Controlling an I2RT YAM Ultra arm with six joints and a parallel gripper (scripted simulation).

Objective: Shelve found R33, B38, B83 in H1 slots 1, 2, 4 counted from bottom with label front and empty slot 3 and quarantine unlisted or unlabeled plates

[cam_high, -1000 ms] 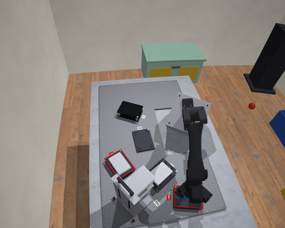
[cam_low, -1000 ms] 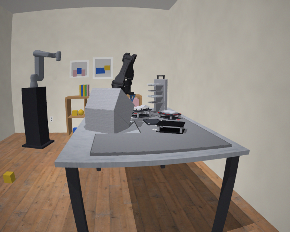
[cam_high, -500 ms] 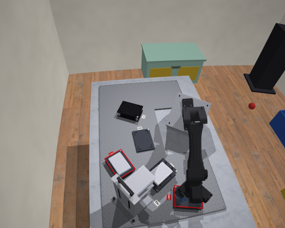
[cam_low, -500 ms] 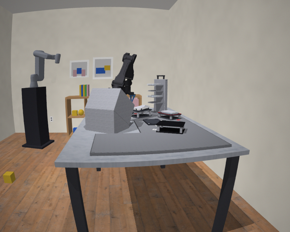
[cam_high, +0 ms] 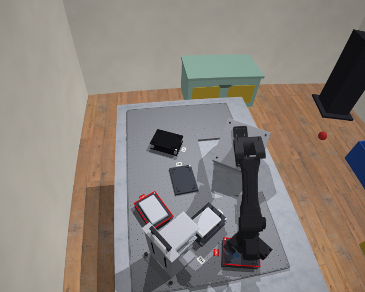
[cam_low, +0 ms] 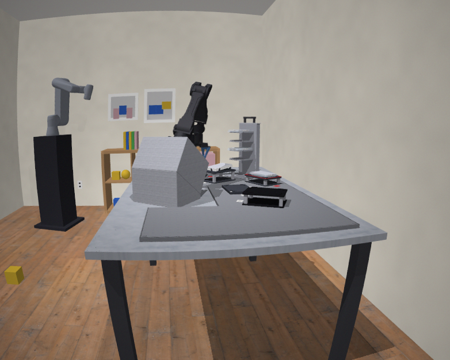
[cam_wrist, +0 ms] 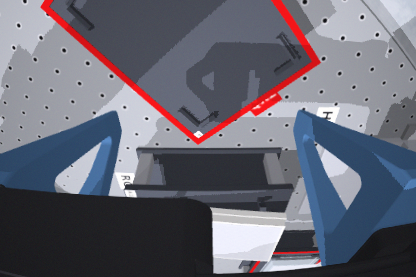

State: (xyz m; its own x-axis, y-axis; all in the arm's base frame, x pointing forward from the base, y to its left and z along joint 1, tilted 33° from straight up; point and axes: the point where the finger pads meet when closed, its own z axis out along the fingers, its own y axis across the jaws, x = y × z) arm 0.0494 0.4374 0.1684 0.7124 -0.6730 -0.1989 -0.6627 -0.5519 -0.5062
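Now: hand 13 cm short of the white 96-well plate, 11 cm to the left of it and 3 cm above it. From my hand the other things lie so: H1 deck label (14 cm ahead, 4 cm to the left, 11 cm below); then regrip nest RG (13 cm ahead, 12 cm to the right, 5 cm below); then quarantine nest QR2 (3 cm behind, 1 cm to the left, 7 cm below).
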